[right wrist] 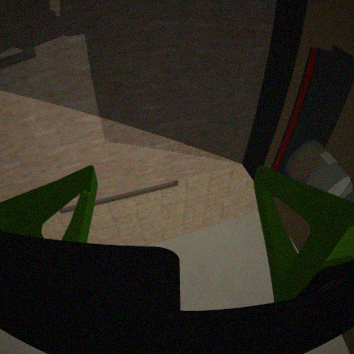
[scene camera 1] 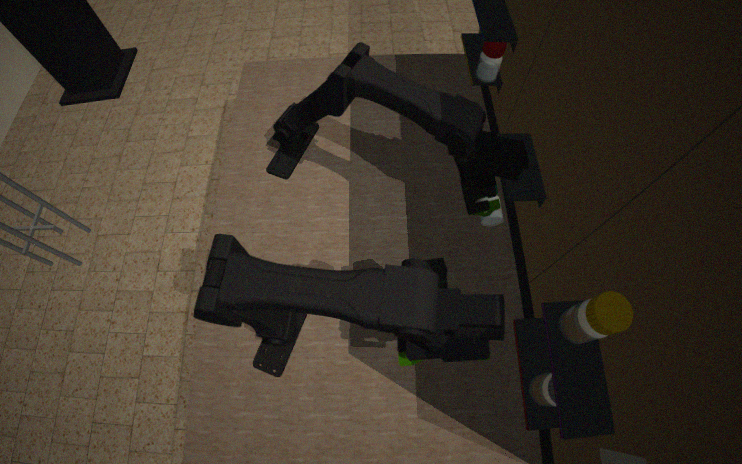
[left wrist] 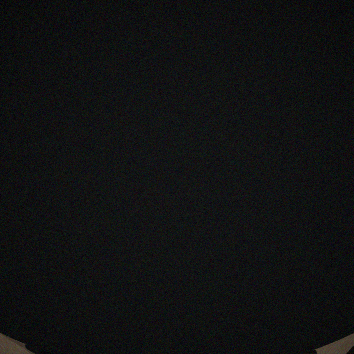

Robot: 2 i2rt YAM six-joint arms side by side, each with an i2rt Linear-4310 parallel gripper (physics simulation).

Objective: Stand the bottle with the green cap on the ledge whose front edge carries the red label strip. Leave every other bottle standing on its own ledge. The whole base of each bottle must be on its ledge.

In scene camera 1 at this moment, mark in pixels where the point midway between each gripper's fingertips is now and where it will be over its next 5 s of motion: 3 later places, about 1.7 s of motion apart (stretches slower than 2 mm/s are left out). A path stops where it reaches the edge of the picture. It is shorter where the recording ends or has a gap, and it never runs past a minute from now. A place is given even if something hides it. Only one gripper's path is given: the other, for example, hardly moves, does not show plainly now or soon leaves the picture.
My left gripper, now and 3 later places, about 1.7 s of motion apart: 482, 196; 463, 183; 458, 205; 463, 211
